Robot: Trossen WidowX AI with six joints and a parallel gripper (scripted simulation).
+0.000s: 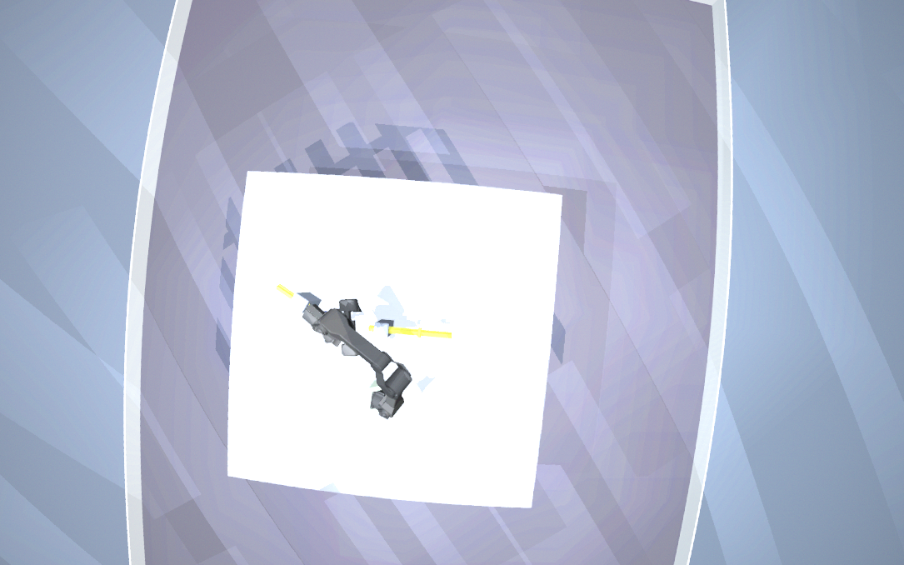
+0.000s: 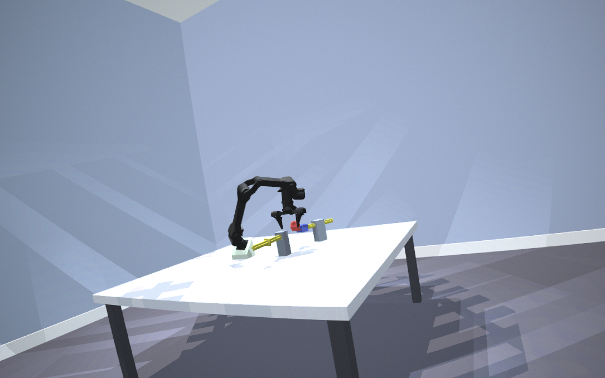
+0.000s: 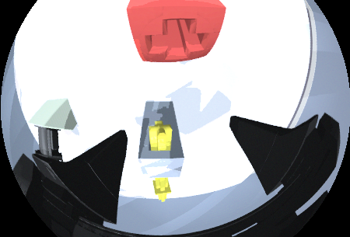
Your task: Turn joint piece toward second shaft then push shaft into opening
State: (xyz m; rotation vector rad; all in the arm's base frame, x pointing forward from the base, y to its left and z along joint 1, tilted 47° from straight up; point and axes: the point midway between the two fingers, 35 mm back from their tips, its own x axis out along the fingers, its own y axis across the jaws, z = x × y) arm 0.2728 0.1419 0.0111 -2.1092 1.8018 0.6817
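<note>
Right now the red square joint piece is 2 cm behind my gripper tip, 8 cm to the left of it and 1 cm below it.
</note>
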